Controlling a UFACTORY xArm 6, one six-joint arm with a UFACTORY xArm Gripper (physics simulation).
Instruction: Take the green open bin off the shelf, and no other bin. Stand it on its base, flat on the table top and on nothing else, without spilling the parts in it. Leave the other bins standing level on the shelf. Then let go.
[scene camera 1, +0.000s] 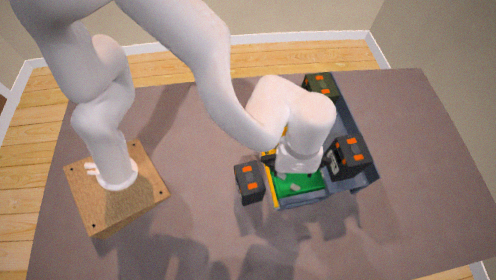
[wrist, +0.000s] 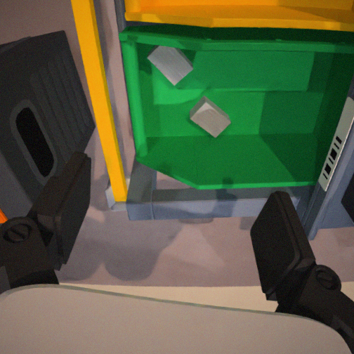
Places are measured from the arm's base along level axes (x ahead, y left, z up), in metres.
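Where they show: gripper, fingertip midpoint: (scene camera 1: 291, 171); arm's base, link origin: (scene camera 1: 117, 173).
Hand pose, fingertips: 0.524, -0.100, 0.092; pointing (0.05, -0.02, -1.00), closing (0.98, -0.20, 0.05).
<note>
Things, the pixels of their centre, and the offset from my fingertips, as dx, dy, dz. "spot": a spot on its surface instead.
- green open bin, body centre: (scene camera 1: 301, 177) +0.050, +0.008, -0.092
- blue-grey shelf, surface spot: (scene camera 1: 305, 202) spot: +0.052, -0.067, -0.120
- yellow bar, body centre: (scene camera 1: 262, 148) -0.056, +0.114, -0.076
The green open bin (scene camera 1: 306, 183) (wrist: 225, 160) sits in the lowest bay shown in the wrist view, above the front rail of the blue-grey shelf (scene camera 1: 305, 202) (wrist: 225, 202). Two grey parts lie in it, a block (wrist: 170, 64) near its upper left and another block (wrist: 210, 119) near the middle. My gripper (scene camera 1: 298, 165) (wrist: 178, 195) is open wide and empty. In the wrist view its fingers are on either side of the bin's lower edge. In the scene view the arm hides part of the bin. A yellow bin (wrist: 240, 14) is directly beside the green one.
A yellow bar (scene camera 1: 272, 187) (wrist: 100, 100) runs along the shelf's left side. A dark case (scene camera 1: 250, 182) (wrist: 57, 95) stands left of it, close to the left finger. Another dark case (scene camera 1: 350, 157) and an olive case (scene camera 1: 321, 86) are on the shelf's right side.
</note>
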